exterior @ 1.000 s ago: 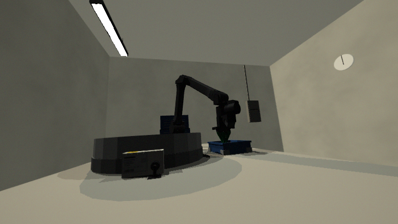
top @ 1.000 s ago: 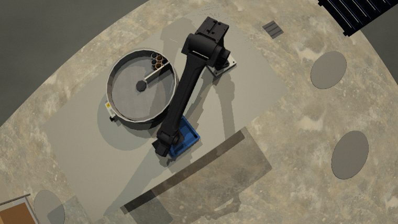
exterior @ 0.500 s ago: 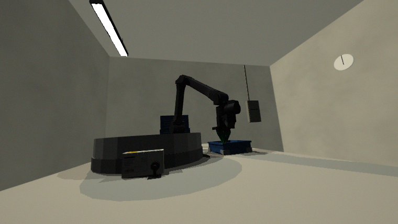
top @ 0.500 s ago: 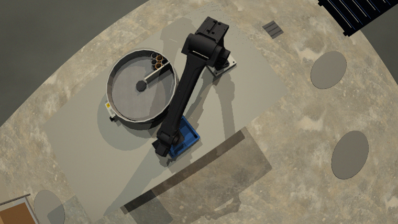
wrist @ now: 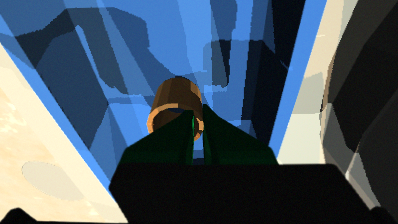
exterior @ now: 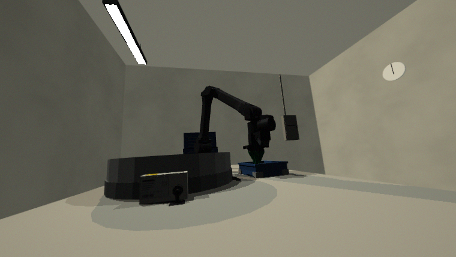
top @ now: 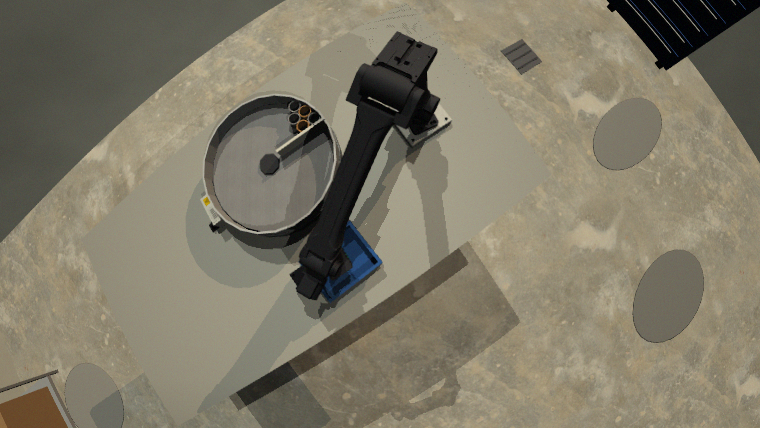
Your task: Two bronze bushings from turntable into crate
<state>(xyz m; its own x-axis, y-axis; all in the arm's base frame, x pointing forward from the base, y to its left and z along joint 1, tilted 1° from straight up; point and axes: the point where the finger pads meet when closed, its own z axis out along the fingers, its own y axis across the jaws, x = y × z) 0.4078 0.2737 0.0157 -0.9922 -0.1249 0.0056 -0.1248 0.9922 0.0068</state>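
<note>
Right now my hand is 20 mm to the right of the blue crate and 10 mm above it. Also, from my hand: turntable: 340 mm to the right, 60 mm ahead, 20 mm above.
</note>
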